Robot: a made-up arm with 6 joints.
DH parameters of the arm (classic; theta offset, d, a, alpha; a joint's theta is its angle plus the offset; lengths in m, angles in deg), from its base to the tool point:
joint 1: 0 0.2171 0 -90
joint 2: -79.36 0 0.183 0
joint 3: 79.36 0 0.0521 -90
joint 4: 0 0.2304 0 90
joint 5: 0 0 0.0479 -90
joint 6: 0 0.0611 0 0
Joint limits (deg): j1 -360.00..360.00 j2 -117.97..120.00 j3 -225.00..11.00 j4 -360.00..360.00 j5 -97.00..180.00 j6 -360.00..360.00
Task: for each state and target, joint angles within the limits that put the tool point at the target. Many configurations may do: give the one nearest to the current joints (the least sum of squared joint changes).
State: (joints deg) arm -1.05 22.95 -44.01 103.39 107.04 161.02
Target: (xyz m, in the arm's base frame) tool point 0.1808 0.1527 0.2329
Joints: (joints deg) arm 21.39 0.69 -35.36 97.09 119.81 161.02
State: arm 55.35 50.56 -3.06 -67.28 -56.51 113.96
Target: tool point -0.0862 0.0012 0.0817
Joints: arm 55.32 84.58 -4.59 -70.88 -39.23 113.96
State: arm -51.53 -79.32 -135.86 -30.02 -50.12 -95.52
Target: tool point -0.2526 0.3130 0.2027
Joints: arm -46.05 -94.38 -154.83 -31.50 -81.29 -95.52
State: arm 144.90 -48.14 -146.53 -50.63 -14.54 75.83
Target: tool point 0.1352 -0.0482 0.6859
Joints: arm 171.30 -32.62 -145.48 -41.96 6.49 75.83
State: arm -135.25 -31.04 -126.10 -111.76 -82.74 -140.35
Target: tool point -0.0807 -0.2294 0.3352
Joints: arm -122.54 5.77 -74.94 -125.85 -80.33 -140.35
